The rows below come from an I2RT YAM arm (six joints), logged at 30 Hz.
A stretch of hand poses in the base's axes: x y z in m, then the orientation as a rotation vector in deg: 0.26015, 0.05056, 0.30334, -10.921, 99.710, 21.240; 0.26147, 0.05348, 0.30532, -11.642, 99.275, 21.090; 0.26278, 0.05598, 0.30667, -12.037, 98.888, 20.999; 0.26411, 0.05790, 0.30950, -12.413, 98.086, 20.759; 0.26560, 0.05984, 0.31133, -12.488, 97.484, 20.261; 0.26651, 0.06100, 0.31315, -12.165, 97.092, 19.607; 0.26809, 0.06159, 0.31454, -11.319, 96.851, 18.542; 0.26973, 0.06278, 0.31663, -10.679, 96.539, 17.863; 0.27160, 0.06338, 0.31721, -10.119, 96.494, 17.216; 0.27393, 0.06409, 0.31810, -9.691, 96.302, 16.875; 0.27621, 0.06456, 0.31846, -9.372, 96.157, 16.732; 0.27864, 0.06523, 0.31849, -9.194, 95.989, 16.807; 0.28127, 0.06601, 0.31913, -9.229, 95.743, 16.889; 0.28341, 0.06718, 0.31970, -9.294, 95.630, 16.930; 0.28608, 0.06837, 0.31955, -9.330, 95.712, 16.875; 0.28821, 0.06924, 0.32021, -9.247, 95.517, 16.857; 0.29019, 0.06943, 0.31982, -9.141, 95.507, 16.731; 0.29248, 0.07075, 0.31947, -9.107, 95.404, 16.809; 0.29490, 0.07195, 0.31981, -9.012, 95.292, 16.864; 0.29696, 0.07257, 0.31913, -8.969, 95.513, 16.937
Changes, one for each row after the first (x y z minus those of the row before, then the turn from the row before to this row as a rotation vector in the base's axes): 0.00132, 0.00292, 0.00198, -0.414, -0.515, 0.392; 0.00131, 0.00250, 0.00135, -0.205, -0.428, 0.208; 0.00133, 0.00192, 0.00283, -0.212, -0.855, 0.108; 0.00149, 0.00194, 0.00183, -0.249, -0.678, -0.240; 0.00091, 0.00116, 0.00182, -0.163, -0.466, -0.595; 0.00158, 0.00059, 0.00139, -0.157, -0.339, -1.183; 0.00164, 0.00119, 0.00209, -0.016, -0.360, -0.823; 0.00187, 0.00060, 0.00058, -0.086, -0.096, -0.751; 0.00233, 0.00071, 0.00089, 0.058, -0.205, -0.485; 0.00228, 0.00047, 0.00036, 0.116, -0.138, -0.296; 0.00243, 0.00067, 0.00003, 0.178, -0.142, -0.074; 0.00263, 0.00078, 0.00064, 0.070, -0.234, 0.070; 0.00214, 0.00117, 0.00057, 0.006, -0.111, 0.066; 0.00267, 0.00119, -0.00015, -0.069, 0.071, -0.008; 0.00213, 0.00087, 0.00066, 0.067, -0.188, -0.067; 0.00198, 0.00019, -0.00039, -0.017, -0.019, -0.145; 0.00229, 0.00132, -0.00035, 0.086, -0.088, 0.023; 0.00242, 0.00120, 0.00034, 0.108, -0.096, -0.031; 0.00206, 0.00062, -0.00068, 0.038, 0.230, 0.017
